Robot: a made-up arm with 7 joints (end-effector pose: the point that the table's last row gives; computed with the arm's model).
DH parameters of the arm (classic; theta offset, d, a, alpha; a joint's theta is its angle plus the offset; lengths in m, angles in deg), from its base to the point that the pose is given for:
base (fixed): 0 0 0 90
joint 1: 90 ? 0 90
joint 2: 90 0 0 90
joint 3: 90 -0.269 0 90
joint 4: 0 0 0 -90
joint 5: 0 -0.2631 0 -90
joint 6: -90 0 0 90
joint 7: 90 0 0 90
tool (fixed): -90 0 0 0
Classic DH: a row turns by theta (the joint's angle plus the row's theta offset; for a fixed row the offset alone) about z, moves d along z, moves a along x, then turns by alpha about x.
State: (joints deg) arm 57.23 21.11 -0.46 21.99 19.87 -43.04 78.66
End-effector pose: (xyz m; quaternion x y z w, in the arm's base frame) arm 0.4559 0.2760 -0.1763 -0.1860 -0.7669 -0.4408 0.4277
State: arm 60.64 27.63 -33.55 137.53 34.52 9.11 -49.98
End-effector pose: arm 0.1701 0.0398 0.0742 -0.1750 -0.9649 0.0204 0.1947
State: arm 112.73 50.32 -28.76 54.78 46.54 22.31 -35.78
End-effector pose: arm 0.2484 0.3498 0.3083 0.1832 -0.8470 0.3763 0.3277
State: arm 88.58 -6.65 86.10 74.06 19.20 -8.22 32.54
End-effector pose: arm 0.3685 0.3032 0.0081 0.1841 0.8538 -0.4821 0.0681
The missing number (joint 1, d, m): -0.092
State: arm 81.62 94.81 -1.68 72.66 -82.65 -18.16 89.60
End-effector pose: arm 0.0150 0.4388 0.2515 0.5777 0.1357 -0.1828 0.7839
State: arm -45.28 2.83 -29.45 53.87 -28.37 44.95 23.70
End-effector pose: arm -0.1745 0.0086 -0.4332 -0.1640 0.3265 -0.3832 0.8483
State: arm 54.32 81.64 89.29 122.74 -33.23 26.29 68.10
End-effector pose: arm -0.1613 0.2495 0.1192 0.7619 -0.6044 0.1650 0.1642
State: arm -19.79 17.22 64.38 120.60 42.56 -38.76 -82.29
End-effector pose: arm 0.0689 0.3270 -0.0977 -0.3091 0.6176 -0.7135 0.1179
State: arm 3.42 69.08 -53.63 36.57 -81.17 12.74 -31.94
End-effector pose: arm 0.1101 0.4956 -0.2833 0.4417 0.0225 -0.8887 0.1205
